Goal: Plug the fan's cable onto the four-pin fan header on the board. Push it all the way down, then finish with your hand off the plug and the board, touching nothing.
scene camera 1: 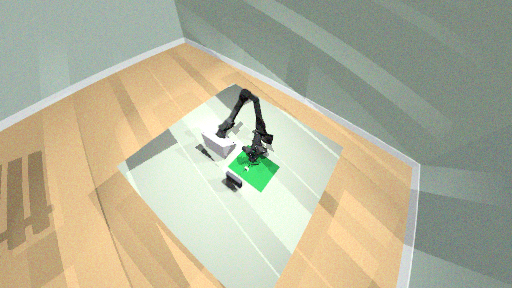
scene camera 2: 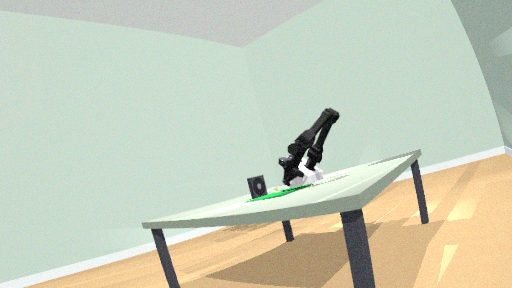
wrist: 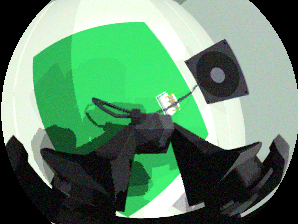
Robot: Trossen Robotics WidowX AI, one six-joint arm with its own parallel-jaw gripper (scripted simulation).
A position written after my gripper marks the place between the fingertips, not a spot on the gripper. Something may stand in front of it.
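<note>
There's a green board [scene camera 1: 258, 176] here, and the wrist view shows the board [wrist: 125, 64] too. I can also see a black fan [wrist: 218, 68] and a dark fan plug [wrist: 153, 133], and my own gripper [wrist: 153, 126] is visible as well.
</note>
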